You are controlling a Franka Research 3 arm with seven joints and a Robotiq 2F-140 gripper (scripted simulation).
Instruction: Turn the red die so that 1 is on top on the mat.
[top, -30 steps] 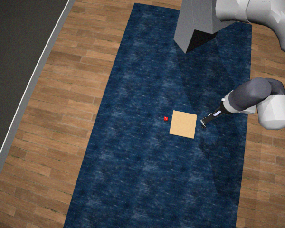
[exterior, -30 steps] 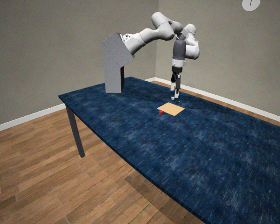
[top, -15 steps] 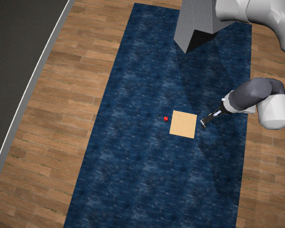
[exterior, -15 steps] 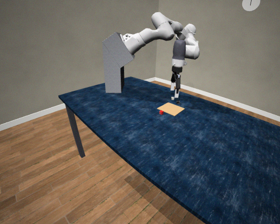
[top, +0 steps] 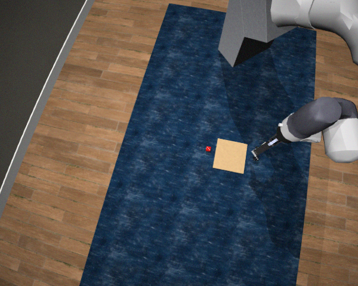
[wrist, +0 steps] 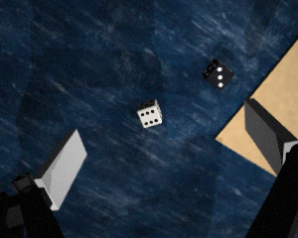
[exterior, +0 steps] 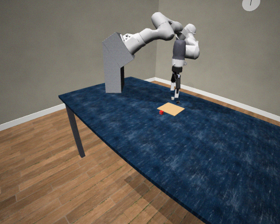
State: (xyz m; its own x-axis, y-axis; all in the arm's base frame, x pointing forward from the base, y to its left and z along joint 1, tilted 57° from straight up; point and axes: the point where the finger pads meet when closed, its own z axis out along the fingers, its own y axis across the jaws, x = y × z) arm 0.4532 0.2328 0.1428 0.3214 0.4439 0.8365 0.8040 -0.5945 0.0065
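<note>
Now: hand 1 cm past the white die and 5 cm above it. Also, from my hand: black die: 6 cm ahead, 5 cm below; tan mat: 12 cm ahead, 10 cm to the right, 6 cm below; red die: 16 cm ahead, 20 cm to the right, 5 cm below.
</note>
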